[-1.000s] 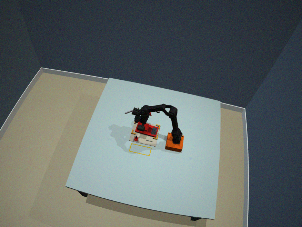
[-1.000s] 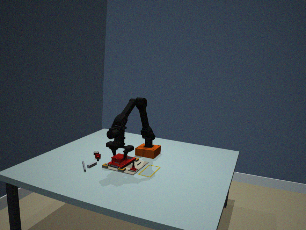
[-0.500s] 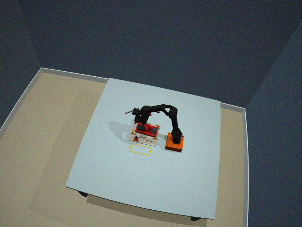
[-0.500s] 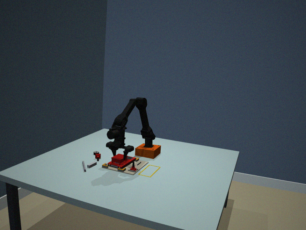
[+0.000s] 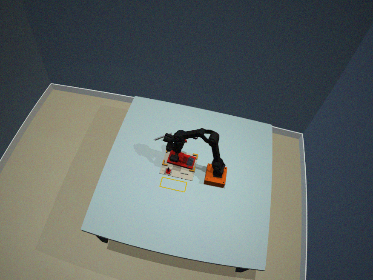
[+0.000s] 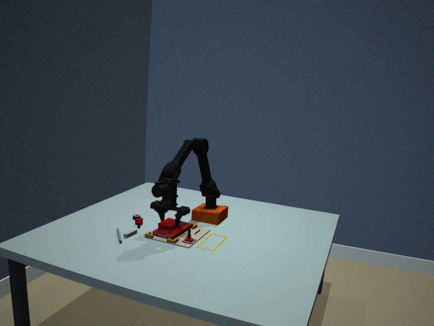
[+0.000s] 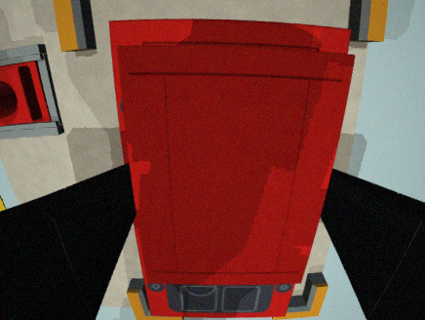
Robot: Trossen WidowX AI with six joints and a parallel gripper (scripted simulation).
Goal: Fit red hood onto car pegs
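Now: the red hood 10 mm above my gripper tip. Also, from my gripper tip: grey engine block: 20 mm below; then thin rod: 130 mm ahead, 190 mm to the right, 40 mm below; then beige jig plate: 20 mm behind, 20 mm to the left, 40 mm below.
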